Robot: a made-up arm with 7 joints. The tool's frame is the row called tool.
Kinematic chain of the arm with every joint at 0, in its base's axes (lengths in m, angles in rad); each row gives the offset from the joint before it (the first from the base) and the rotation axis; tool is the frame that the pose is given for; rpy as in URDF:
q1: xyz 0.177 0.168 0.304 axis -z
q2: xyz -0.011 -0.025 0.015 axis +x
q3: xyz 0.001 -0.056 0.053 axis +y
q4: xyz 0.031 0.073 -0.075 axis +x
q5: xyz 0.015 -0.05 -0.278 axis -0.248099 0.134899 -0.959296
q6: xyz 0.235 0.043 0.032 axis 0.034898 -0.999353 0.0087
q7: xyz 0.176 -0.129 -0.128 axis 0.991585 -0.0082 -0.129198
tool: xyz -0.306 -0.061 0 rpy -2.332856 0.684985 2.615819
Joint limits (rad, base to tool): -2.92..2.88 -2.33..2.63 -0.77..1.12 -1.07..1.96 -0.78..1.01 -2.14..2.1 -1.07..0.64
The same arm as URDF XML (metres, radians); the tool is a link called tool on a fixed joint. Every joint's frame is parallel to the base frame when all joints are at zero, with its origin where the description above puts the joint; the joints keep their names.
<robot name="arm">
<joint name="q1" type="revolute"><parent link="base_link"/><child link="link1"/><origin xyz="0.177 0.168 0.304" rpy="0 0 0"/><axis xyz="0 0 -1"/><limit lower="-2.92" upper="2.88"/></joint>
<joint name="q2" type="revolute"><parent link="link1"/><child link="link2"/><origin xyz="-0.011 -0.025 0.015" rpy="0 0 0"/><axis xyz="1 0 0"/><limit lower="-2.33" upper="2.63"/></joint>
<joint name="q3" type="revolute"><parent link="link2"/><child link="link3"/><origin xyz="0.001 -0.056 0.053" rpy="0 0 0"/><axis xyz="0 1 0"/><limit lower="-0.77" upper="1.12"/></joint>
<joint name="q4" type="revolute"><parent link="link3"/><child link="link4"/><origin xyz="0.031 0.073 -0.075" rpy="0 0 0"/><axis xyz="1 0 0"/><limit lower="-1.07" upper="1.96"/></joint>
<joint name="q5" type="revolute"><parent link="link4"/><child link="link5"/><origin xyz="0.015 -0.05 -0.278" rpy="0 0 0"/><axis xyz="-0.248099 0.134899 -0.959296"/><limit lower="-0.78" upper="1.01"/></joint>
<joint name="q6" type="revolute"><parent link="link5"/><child link="link6"/><origin xyz="0.235 0.043 0.032" rpy="0 0 0"/><axis xyz="0.034898 -0.999353 0.0087"/><limit lower="-2.14" upper="2.1"/></joint>
<joint name="q7" type="revolute"><parent link="link6"/><child link="link7"/><origin xyz="0.176 -0.129 -0.128" rpy="0 0 0"/><axis xyz="0.991585 -0.0082 -0.129198"/><limit lower="-1.07" upper="0.64"/></joint>
<joint name="tool_fixed" type="fixed"><parent link="link7"/><child link="tool"/><origin xyz="-0.306 -0.061 0" rpy="-2.3329 0.685 2.6158"/></joint>
<link name="base_link"/>
<link name="link1"/>
<link name="link2"/>
<link name="link3"/>
<link name="link4"/>
<link name="link5"/>
<link name="link6"/>
<link name="link7"/>
<link name="tool"/>
</robot>

